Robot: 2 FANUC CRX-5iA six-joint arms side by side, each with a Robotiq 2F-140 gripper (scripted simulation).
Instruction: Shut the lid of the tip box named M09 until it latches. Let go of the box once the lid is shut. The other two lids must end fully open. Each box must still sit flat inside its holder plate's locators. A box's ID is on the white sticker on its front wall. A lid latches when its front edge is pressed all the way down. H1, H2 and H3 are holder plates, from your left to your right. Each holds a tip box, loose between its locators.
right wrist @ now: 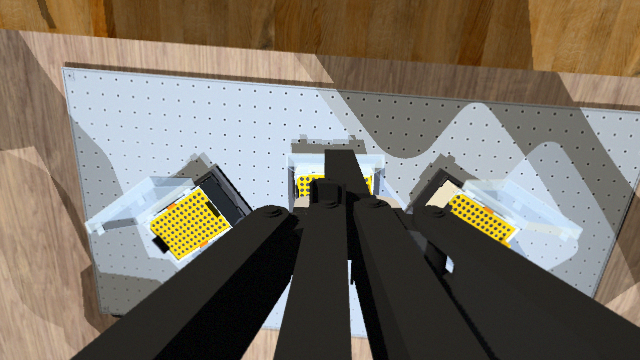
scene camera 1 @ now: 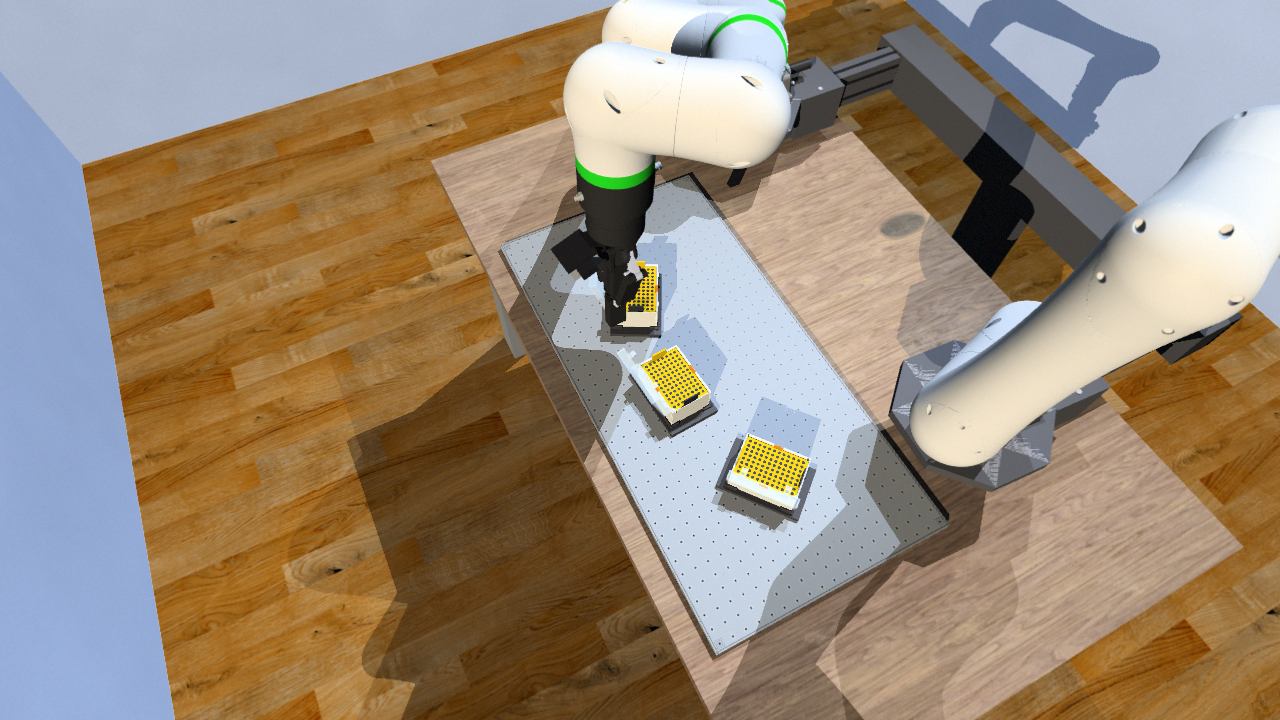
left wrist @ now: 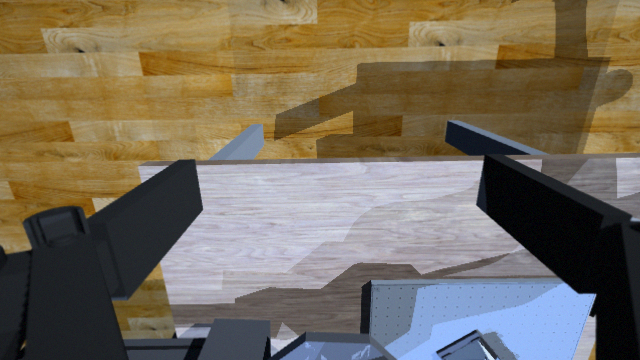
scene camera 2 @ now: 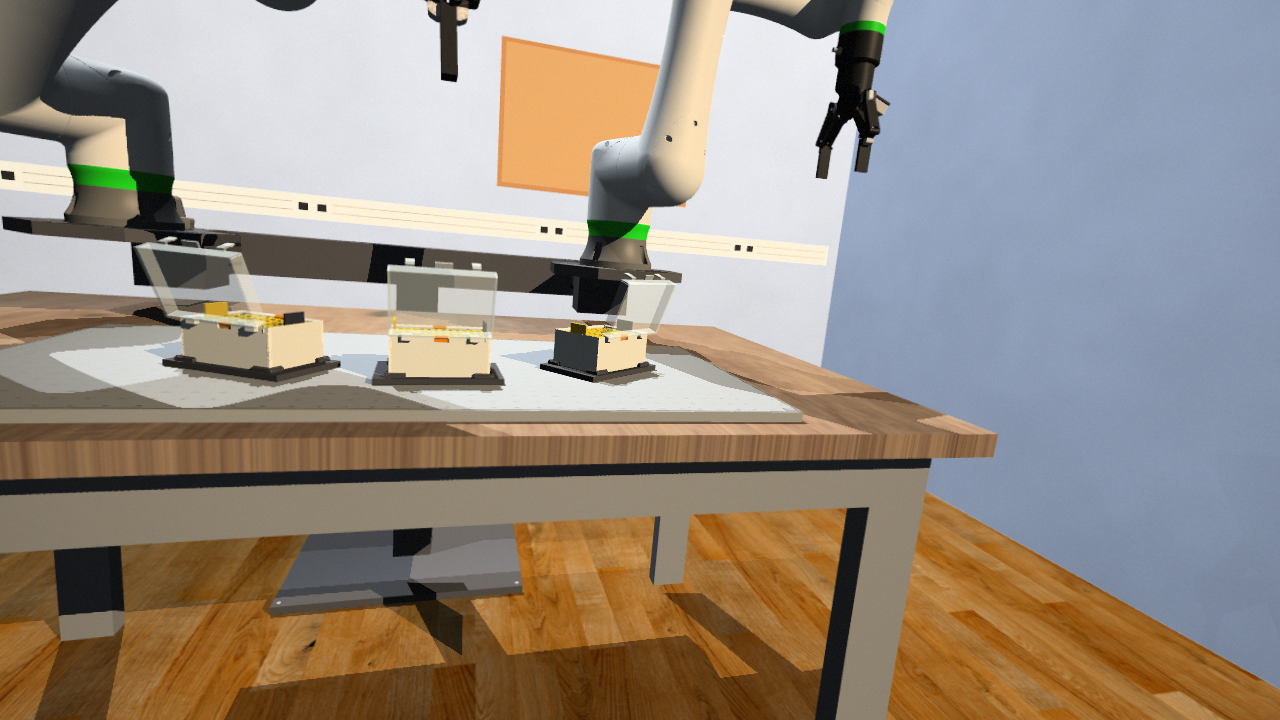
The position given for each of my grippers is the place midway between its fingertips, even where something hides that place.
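Note:
A tip box [scene camera 2: 417, 357] is there for me to see, and so are my grippers. I see my left gripper [scene camera 2: 839, 175], which the left wrist view [left wrist: 339, 182] shows me too. My right gripper [scene camera 1: 615, 320] is visible as well, and I find it both in scene camera 2 [scene camera 2: 449, 77] and in the right wrist view [right wrist: 338, 172].

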